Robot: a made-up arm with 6 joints.
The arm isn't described. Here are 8 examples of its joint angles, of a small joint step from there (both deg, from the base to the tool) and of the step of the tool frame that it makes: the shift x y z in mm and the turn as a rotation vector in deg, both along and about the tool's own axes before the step.
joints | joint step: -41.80 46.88 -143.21 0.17 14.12 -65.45 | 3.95 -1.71 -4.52 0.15 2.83 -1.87
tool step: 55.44 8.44 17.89 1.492 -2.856 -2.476
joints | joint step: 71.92 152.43 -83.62 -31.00 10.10 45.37 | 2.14 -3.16 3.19 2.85 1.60 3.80
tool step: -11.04 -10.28 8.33 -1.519 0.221 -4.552
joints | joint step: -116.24 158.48 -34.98 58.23 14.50 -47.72 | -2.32 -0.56 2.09 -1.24 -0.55 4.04
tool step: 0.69 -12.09 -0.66 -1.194 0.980 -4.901
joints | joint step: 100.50 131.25 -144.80 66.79 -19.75 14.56 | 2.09 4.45 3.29 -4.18 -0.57 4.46
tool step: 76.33 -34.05 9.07 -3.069 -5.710 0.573
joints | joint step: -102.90 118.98 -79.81 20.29 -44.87 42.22 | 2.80 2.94 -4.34 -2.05 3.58 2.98
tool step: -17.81 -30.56 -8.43 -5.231 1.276 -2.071
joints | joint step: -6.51 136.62 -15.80 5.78 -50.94 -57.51 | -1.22 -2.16 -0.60 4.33 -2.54 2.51
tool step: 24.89 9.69 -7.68 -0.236 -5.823 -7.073
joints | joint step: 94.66 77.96 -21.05 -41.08 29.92 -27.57 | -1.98 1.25 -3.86 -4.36 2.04 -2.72
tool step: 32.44 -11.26 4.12 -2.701 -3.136 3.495
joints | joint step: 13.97 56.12 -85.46 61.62 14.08 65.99 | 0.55 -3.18 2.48 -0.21 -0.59 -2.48
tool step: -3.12 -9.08 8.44 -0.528 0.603 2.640
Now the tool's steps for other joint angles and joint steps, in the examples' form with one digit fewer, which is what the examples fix.
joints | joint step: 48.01 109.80 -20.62 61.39 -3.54 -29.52 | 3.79 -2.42 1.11 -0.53 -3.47 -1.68
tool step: -7.3 4.2 5.2 4.10 -0.89 5.78
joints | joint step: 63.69 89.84 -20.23 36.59 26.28 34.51 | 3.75 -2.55 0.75 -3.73 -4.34 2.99
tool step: -14.4 -1.5 4.4 4.36 1.88 4.65
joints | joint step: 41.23 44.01 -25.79 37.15 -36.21 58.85 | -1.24 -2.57 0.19 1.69 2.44 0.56
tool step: -10.1 7.4 -3.6 0.69 0.01 -2.46
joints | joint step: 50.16 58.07 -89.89 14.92 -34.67 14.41 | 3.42 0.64 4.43 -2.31 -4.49 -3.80
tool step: -2.3 -37.6 18.5 -1.40 0.90 3.27
